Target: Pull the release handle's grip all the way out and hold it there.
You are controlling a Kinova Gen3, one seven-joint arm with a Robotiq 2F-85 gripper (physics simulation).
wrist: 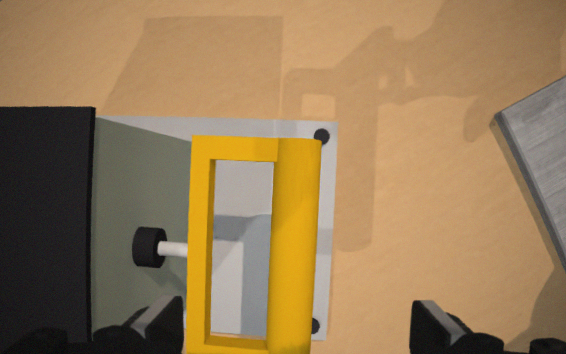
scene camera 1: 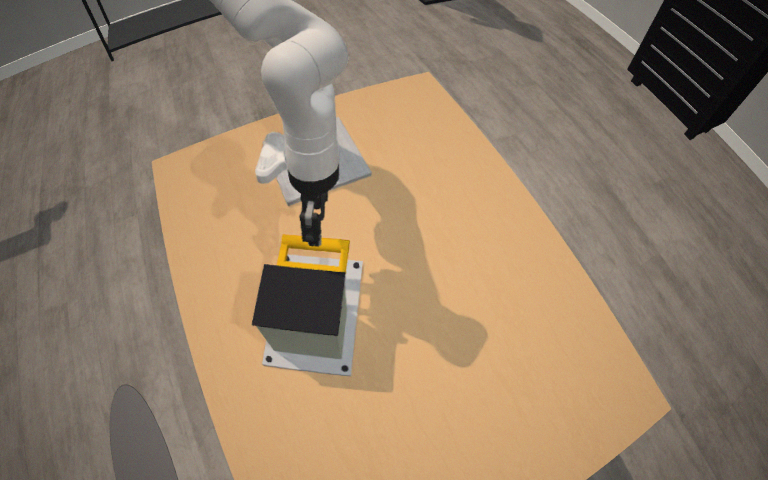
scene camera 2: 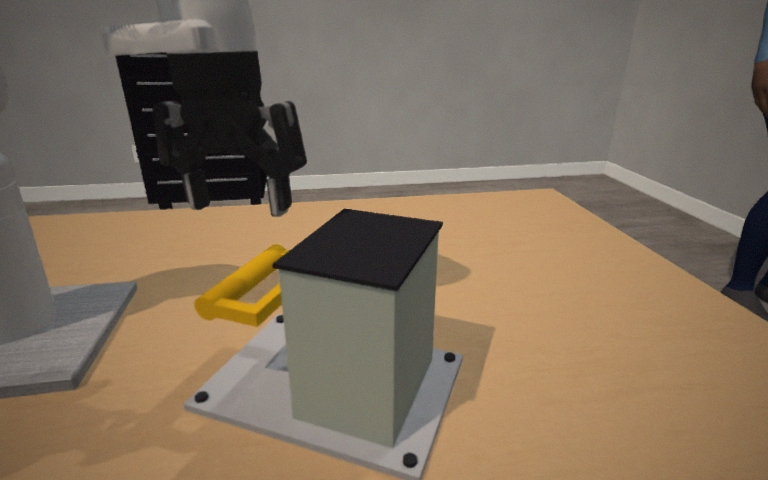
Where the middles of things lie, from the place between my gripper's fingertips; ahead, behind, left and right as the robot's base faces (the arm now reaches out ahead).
The light grey plate (scene camera 2: 252,390) lies 17 cm below my hand, 8 cm ahead of it and 6 cm to the right of it.
